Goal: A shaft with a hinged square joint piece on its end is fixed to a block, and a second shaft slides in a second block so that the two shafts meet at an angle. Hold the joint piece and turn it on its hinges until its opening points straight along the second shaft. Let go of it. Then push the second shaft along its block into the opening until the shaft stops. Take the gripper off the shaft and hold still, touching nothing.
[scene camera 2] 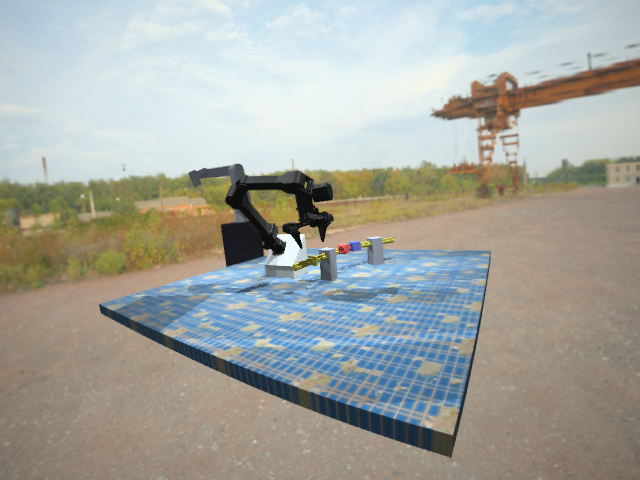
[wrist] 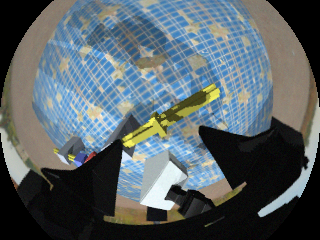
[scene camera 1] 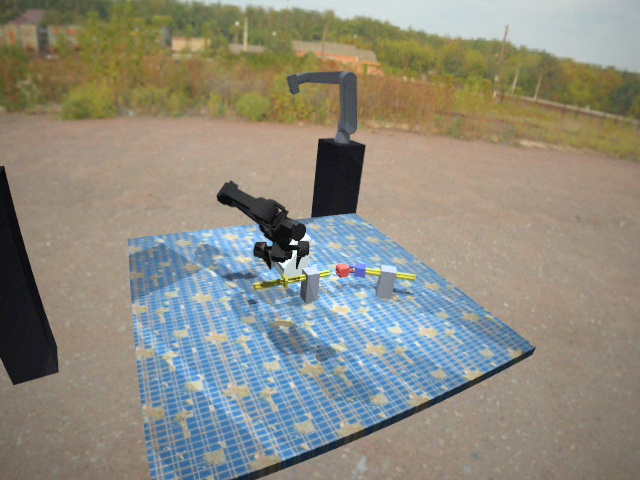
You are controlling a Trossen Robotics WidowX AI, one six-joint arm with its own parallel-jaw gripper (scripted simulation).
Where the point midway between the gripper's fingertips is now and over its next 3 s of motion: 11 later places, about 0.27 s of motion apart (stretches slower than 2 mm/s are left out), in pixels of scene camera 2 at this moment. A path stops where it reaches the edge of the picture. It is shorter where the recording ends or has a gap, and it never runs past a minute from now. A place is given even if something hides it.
The gripper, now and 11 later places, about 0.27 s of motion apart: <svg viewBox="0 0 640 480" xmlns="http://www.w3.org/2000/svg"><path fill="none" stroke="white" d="M312 245L304 246L298 247L297 249L297 252L297 255L298 260L298 263L298 266L298 268L298 271L299 274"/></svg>
